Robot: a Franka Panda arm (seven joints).
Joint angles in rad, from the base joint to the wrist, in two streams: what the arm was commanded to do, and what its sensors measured. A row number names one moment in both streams.
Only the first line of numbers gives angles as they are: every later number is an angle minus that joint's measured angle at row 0.
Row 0, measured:
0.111 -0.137 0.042 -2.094 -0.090 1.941 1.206
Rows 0 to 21, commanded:
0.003 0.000 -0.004 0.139 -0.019 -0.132 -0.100
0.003 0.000 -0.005 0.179 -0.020 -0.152 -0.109
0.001 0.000 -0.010 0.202 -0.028 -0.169 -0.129
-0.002 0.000 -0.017 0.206 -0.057 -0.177 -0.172
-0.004 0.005 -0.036 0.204 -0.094 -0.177 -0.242
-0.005 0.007 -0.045 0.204 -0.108 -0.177 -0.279
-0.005 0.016 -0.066 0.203 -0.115 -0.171 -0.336
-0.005 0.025 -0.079 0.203 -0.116 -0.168 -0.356
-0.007 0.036 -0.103 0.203 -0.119 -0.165 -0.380
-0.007 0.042 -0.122 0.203 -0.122 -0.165 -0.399
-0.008 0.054 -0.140 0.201 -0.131 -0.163 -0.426
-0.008 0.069 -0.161 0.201 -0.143 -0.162 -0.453
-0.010 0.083 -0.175 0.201 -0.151 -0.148 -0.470
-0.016 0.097 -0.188 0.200 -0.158 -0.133 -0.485
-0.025 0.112 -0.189 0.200 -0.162 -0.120 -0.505
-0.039 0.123 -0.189 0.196 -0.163 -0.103 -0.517
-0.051 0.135 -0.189 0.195 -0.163 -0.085 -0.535
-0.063 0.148 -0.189 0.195 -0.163 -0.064 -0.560
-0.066 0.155 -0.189 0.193 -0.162 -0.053 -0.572
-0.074 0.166 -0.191 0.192 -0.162 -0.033 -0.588
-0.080 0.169 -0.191 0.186 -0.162 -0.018 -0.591
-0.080 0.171 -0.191 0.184 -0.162 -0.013 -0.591
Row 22, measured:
-0.065 0.160 -0.196 0.186 -0.146 -0.045 -0.565
